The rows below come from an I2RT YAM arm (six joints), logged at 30 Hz.
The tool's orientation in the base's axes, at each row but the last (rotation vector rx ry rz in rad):
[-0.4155 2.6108 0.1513]
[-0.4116 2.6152 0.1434]
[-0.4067 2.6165 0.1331]
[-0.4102 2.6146 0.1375]
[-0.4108 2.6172 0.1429]
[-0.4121 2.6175 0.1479]
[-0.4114 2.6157 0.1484]
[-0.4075 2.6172 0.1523]
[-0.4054 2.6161 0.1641]
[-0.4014 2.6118 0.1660]
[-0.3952 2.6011 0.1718]
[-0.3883 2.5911 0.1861]
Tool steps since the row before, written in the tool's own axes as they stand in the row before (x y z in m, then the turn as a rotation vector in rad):
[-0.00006 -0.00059 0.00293 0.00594 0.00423 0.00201]
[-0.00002 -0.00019 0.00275 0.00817 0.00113 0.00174]
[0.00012 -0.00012 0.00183 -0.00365 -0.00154 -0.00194]
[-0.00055 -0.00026 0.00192 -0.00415 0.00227 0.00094]
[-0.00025 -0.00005 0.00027 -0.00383 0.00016 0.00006]
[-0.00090 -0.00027 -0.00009 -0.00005 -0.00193 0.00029]
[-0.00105 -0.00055 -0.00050 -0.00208 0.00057 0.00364]
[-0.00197 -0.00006 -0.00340 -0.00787 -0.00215 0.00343]
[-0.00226 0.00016 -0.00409 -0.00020 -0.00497 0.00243]
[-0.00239 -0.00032 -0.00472 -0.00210 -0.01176 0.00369]
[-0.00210 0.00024 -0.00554 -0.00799 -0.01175 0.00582]
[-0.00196 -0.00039 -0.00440 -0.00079 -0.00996 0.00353]
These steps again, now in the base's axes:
[0.00156 -0.00001 -0.00255 -0.00540 0.00280 -0.00450]
[0.00131 0.00030 -0.00241 -0.00641 -0.00077 -0.00542]
[0.00076 0.00016 -0.00167 0.00266 -0.00083 0.00342]
[0.00141 0.00022 -0.00142 0.00319 0.00341 0.00122]
[0.00035 0.00006 -0.00012 0.00319 0.00117 0.00178]
[0.00080 -0.00004 0.00050 0.00078 -0.00177 -0.00029]
[0.00083 -0.00034 0.00093 0.00319 0.00173 -0.00217]
[0.00015 -0.00016 0.00392 0.00880 0.00061 0.00069]
[0.00002 -0.00004 0.00468 0.00281 -0.00421 -0.00225]
[-0.00002 -0.00059 0.00527 0.00707 -0.00994 -0.00272]
[-0.00087 -0.00033 0.00586 0.01296 -0.00807 -0.00165]
[-0.00031 -0.00080 0.00476 0.00537 -0.00855 -0.00322]

